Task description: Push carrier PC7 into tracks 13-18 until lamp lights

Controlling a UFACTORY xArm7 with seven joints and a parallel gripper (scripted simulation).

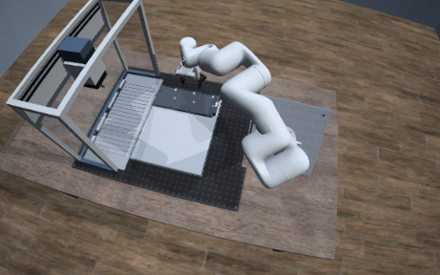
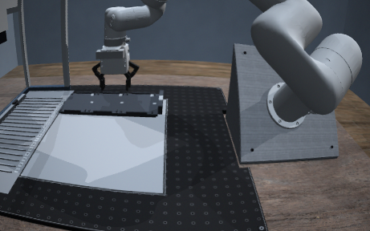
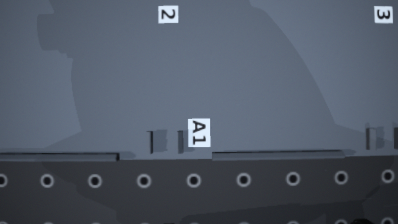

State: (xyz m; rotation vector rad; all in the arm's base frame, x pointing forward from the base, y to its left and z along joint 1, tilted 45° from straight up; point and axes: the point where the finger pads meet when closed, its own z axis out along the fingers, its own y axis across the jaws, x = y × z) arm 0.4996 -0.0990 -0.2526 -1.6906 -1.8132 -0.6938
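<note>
My hand is 11 cm to the right of the carrier PC7 and 1 cm past it. The rest, counted from my hand: pale grey sheet 27 cm to the left, 2 cm behind, 1 cm below.
</note>
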